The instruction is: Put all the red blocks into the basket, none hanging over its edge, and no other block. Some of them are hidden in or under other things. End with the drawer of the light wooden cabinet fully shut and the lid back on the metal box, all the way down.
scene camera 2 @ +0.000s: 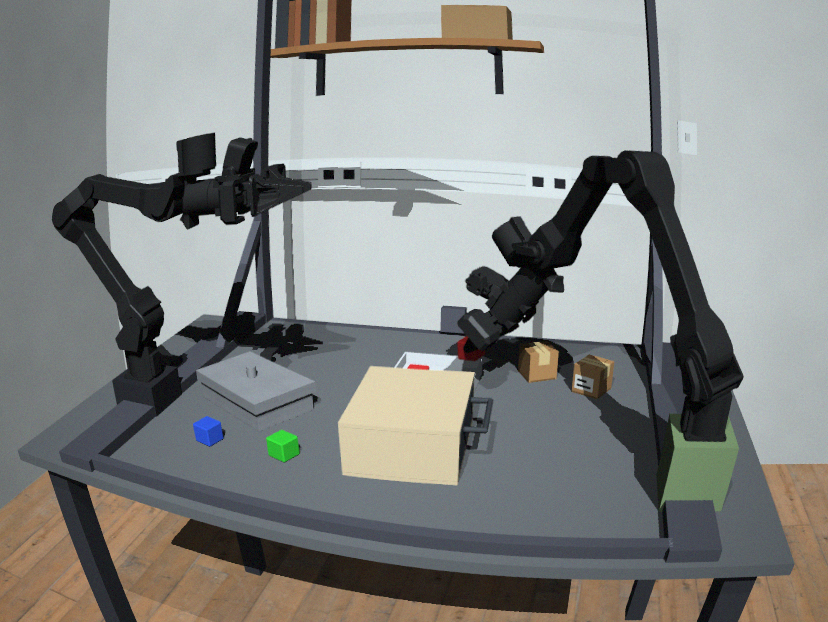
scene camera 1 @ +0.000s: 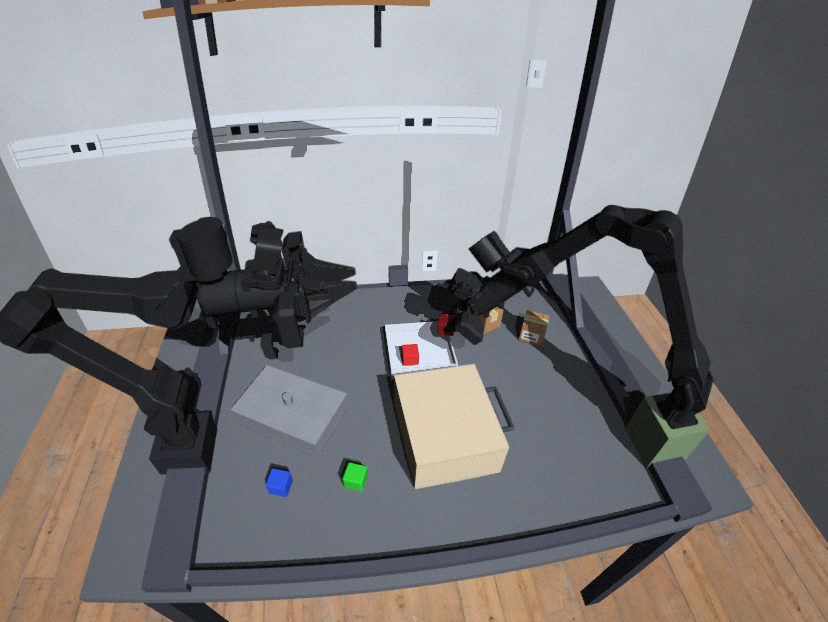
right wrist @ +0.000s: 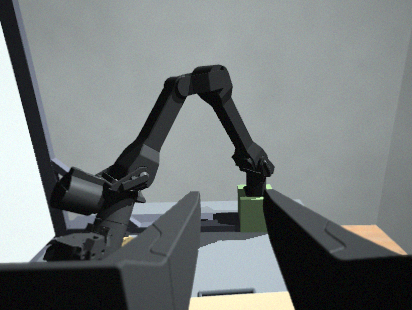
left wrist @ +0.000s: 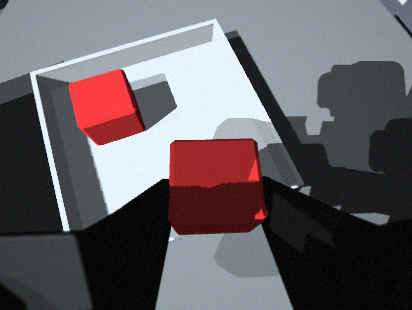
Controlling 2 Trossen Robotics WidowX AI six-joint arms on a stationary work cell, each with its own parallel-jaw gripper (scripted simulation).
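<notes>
Left gripper [scene camera 2: 471, 347]. Right gripper [scene camera 1: 356, 277]. Grey lid [scene camera 1: 304, 415], [scene camera 2: 256, 384]; out of frame in the left wrist view; out of frame in the right wrist view. Light wooden cabinet [scene camera 2: 402, 424], [scene camera 1: 450, 431]. White basket [scene camera 1: 436, 351], [scene camera 2: 435, 362], [left wrist: 189, 85]. Green block [scene camera 2: 282, 445]. Red block [left wrist: 105, 106]. Another red block [left wrist: 216, 187]. Cardboard box [scene camera 2: 538, 361]. Another cardboard box [scene camera 2: 592, 377].
</notes>
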